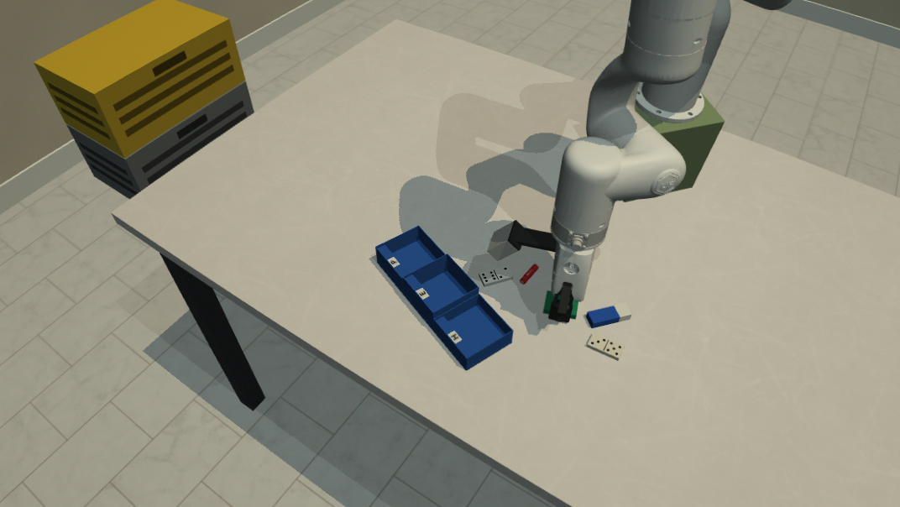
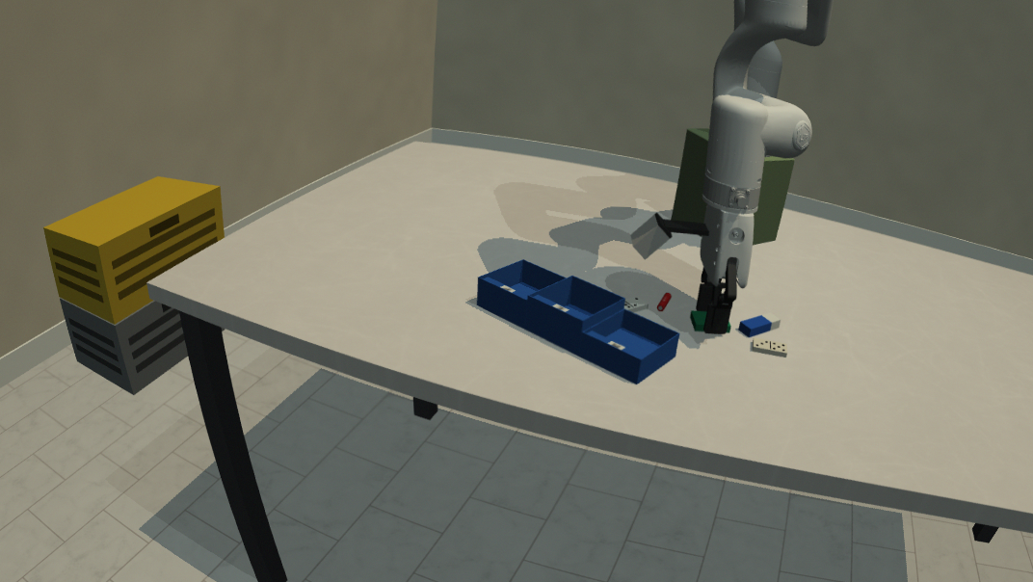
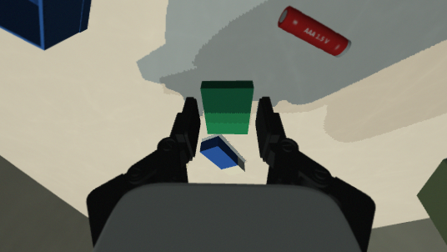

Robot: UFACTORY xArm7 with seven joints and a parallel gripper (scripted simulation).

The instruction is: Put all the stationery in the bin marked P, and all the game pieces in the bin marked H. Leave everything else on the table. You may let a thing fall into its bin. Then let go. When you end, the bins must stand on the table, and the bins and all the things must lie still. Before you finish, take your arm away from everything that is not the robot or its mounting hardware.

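The green block lies 2 cm below my hand. Round my hand: blue-and-white eraser (2 cm behind, 8 cm to the left, 2 cm below); then red cylinder (3 cm behind, 7 cm to the right, 2 cm below); then blue three-part bin (9 cm ahead, 17 cm to the right).
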